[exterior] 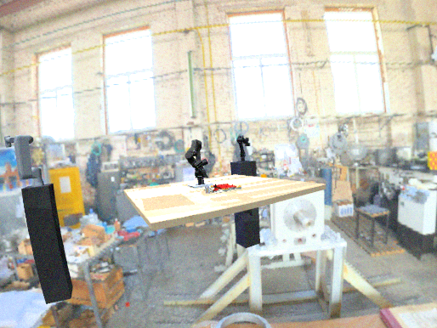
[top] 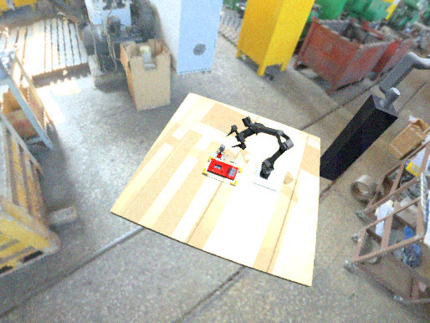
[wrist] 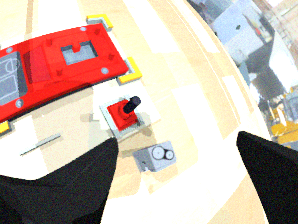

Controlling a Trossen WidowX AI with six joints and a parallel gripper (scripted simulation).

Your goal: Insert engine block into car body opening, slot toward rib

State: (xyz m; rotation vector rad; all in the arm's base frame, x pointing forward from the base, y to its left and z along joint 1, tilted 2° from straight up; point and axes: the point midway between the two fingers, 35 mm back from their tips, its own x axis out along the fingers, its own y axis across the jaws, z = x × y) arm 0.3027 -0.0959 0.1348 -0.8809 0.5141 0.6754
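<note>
Now: the grey engine block 30 mm ahead of my gripper tip, 20 mm to the right of it and 110 mm below it. Round my gripper tip: black upright peg: 30 mm ahead, 50 mm to the left, 100 mm below.
</note>
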